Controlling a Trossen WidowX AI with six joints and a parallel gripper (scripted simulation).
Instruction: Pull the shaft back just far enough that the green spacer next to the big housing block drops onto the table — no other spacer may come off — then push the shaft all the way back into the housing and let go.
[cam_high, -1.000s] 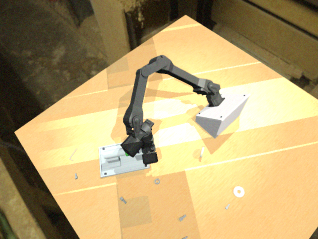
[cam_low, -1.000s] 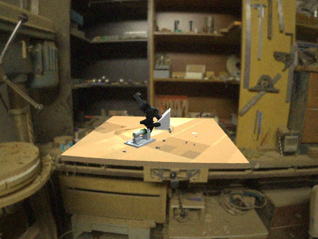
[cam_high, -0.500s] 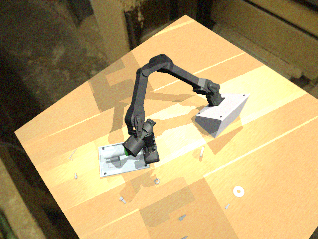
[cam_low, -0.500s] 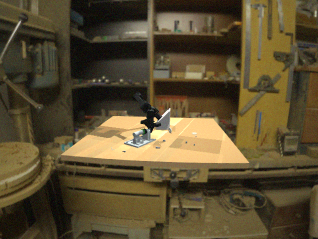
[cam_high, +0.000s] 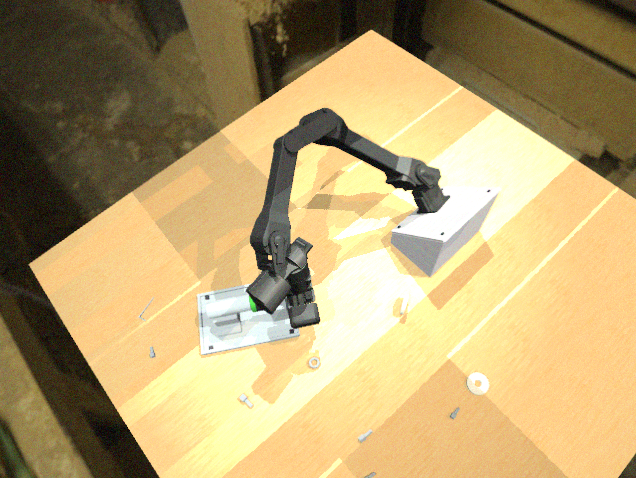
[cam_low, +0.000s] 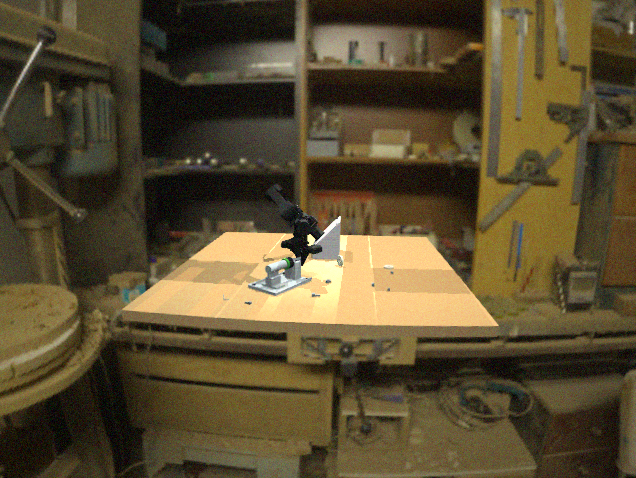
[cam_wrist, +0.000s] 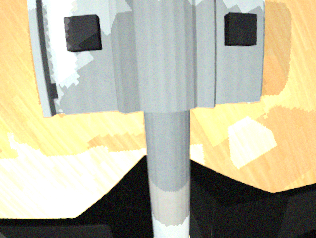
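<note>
My gripper tip is 60 mm short of the grey shaft, 50 mm to the left of it and 30 mm below it. The rest, counted from my gripper tip: green spacer (80 mm ahead, 70 mm to the right, 30 mm above); allen key (290 mm to the right, 260 mm ahead, 40 mm below).
</note>
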